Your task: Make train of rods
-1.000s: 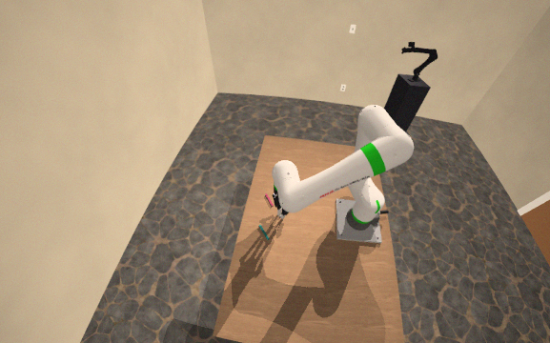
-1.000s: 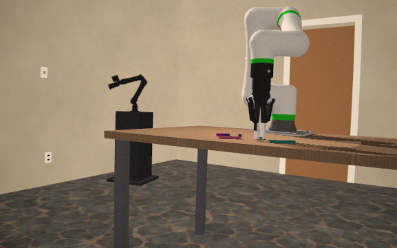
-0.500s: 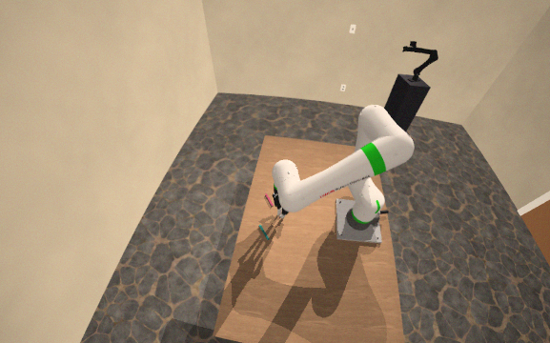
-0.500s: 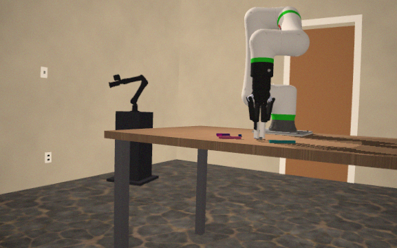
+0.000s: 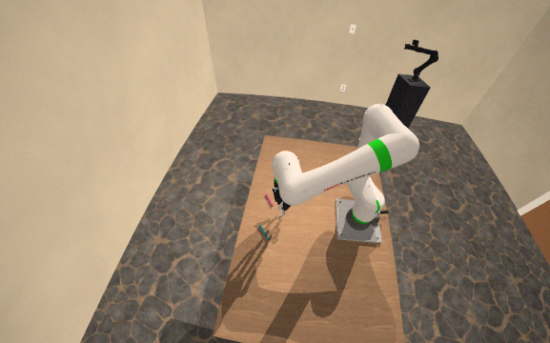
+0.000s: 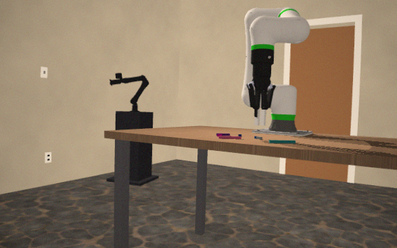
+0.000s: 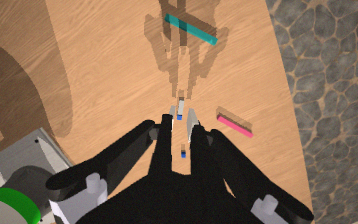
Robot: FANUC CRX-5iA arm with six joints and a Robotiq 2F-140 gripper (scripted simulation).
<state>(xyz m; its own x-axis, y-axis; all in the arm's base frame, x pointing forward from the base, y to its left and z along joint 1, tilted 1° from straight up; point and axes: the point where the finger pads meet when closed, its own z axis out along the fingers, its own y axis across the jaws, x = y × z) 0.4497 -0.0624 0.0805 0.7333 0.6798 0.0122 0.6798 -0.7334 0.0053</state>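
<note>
Right now the purple rod is 17 cm to the right of my hand, 8 cm below it and 6 cm behind it. Also, from my hand: grey rod: 8 cm below; then pink rod: 11 cm to the right, 8 cm below, 7 cm ahead; then turquoise rod: 10 cm to the left, 10 cm ahead, 8 cm below.
</note>
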